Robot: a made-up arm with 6 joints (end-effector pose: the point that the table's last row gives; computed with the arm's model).
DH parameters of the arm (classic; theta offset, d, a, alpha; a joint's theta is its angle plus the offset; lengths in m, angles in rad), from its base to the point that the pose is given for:
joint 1: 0 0.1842 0 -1.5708
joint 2: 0.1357 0 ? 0
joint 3: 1.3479 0 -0.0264 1.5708
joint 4: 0 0.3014 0 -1.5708
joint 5: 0 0 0 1.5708
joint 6: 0 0.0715 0 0
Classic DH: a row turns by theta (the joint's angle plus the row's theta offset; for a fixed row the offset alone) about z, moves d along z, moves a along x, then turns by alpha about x.
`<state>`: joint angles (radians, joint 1 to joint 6).
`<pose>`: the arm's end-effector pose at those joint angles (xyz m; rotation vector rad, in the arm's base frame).
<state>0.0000 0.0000 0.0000 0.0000 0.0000 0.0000</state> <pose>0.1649 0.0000 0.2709 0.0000 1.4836 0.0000</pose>
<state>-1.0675 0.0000 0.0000 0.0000 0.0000 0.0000</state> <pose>0.0795 -0.1444 0.2709 0.7857 1.3295 -0.8574</pose>
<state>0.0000 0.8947 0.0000 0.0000 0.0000 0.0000</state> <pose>0.1708 0.0000 0.1098 0.0000 2.3783 0.0000</pose>
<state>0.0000 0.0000 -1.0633 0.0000 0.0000 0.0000</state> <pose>-0.0763 0.0000 0.5633 0.0000 0.4203 0.0000</pose>
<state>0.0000 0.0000 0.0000 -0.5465 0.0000 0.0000</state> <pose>0.1649 0.0000 0.2709 -0.4046 1.4436 -0.4415</pose>
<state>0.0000 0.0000 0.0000 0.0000 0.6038 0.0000</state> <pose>0.1558 0.0000 0.2293 0.0000 2.0874 0.0000</pose>
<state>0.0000 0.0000 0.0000 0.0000 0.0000 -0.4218</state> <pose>0.1649 0.0000 0.2709 -0.3125 1.4598 -0.3410</pose>
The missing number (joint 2, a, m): -0.2062
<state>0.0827 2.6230 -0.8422 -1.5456 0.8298 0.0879</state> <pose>0.1771 -0.0382 -0.0889 1.7286 -1.6880 0.7112</pose>
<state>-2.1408 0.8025 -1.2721 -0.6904 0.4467 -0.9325</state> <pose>-0.1177 -0.1471 0.5461 -0.7395 -1.5137 1.8884</pose>
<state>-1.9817 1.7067 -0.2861 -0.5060 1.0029 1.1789</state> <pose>-0.0706 -0.0889 0.0463 -2.2878 -0.4961 -0.0187</pose>
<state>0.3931 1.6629 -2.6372 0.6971 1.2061 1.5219</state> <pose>0.1938 0.1268 0.6584 0.8370 1.9697 2.0427</pose>
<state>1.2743 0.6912 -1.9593 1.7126 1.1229 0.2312</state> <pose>-0.0912 -0.0801 0.6682 1.4565 -0.5577 -2.5194</pose>
